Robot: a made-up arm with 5 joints.
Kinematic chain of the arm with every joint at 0, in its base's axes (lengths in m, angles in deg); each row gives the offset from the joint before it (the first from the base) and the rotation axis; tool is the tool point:
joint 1: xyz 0 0 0.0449 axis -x
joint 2: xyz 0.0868 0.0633 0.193 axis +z
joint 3: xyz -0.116 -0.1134 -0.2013 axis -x
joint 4: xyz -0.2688 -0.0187 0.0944 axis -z
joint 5: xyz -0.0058 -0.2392 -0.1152 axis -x
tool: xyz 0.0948 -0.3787 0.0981
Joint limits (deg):
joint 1: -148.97..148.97
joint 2: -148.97..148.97
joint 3: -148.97..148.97
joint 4: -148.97..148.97
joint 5: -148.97..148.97
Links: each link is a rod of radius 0.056 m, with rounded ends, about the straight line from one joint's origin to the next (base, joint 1, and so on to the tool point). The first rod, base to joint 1, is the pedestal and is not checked.
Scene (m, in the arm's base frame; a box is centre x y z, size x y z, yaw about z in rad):
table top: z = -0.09
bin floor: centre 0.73 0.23 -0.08 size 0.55 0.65 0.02 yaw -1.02
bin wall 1: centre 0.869 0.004 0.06 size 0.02 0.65 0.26 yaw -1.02
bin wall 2: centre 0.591 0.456 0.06 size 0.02 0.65 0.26 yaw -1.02
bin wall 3: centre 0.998 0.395 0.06 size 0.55 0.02 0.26 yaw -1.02
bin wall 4: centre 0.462 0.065 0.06 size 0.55 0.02 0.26 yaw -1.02
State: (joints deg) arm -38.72 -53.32 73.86 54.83 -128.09
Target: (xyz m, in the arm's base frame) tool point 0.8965 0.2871 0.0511
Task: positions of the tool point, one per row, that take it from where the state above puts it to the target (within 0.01 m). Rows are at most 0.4 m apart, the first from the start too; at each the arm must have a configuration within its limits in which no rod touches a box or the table.
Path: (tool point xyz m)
1: -0.6115 0.2638 0.1740
2: -0.5418 0.5194 0.2662
3: -0.3295 0.7445 0.3663
4: 0.0031 0.8605 0.4414
5: 0.3825 0.8145 0.4615
6: 0.7082 0.6053 0.4202
7: 0.8965 0.2871 0.3431
8: 0.8965 0.2871 0.0511

